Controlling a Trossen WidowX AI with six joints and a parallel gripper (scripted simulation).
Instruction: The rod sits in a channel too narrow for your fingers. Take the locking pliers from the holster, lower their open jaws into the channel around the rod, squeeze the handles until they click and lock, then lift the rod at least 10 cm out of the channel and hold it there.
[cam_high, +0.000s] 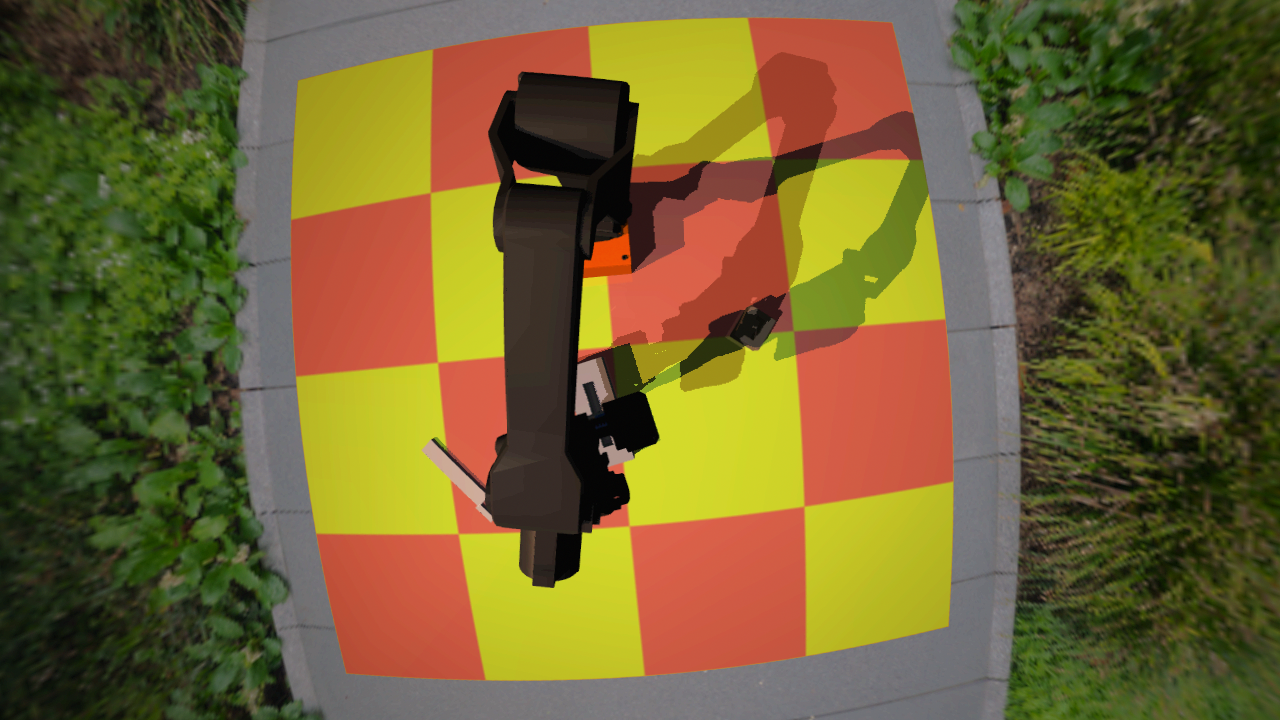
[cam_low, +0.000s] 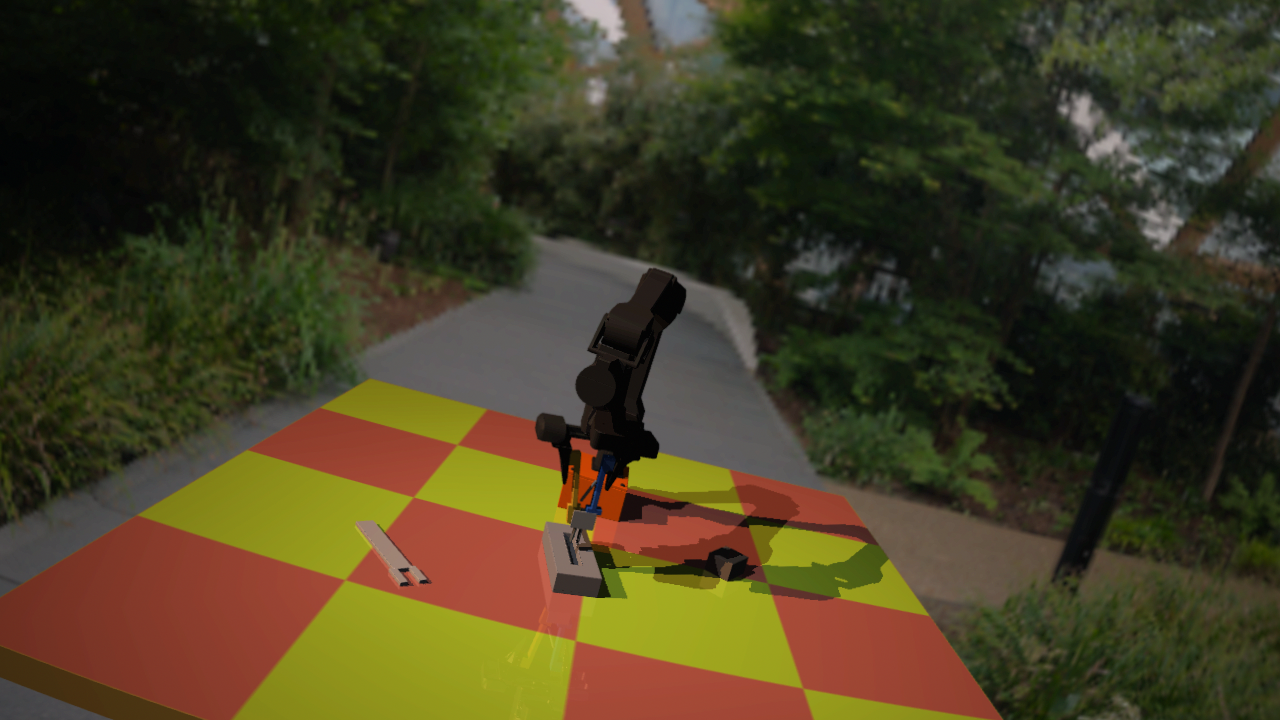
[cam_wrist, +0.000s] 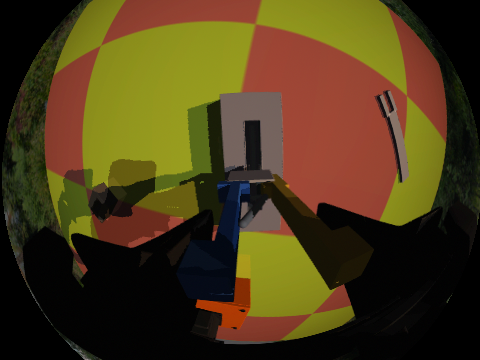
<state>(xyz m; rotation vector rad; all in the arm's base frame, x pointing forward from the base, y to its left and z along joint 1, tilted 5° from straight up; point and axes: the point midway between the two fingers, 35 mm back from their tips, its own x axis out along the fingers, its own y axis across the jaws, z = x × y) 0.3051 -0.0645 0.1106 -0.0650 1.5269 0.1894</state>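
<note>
My gripper tip is now 20 mm to the left of the yellow handle. From my gripper tip the other things lie so: thin grey rod: 130 mm below; forked strip: 250 mm to the right, 140 mm below, 110 mm ahead; grey channel block: 120 mm below.
</note>
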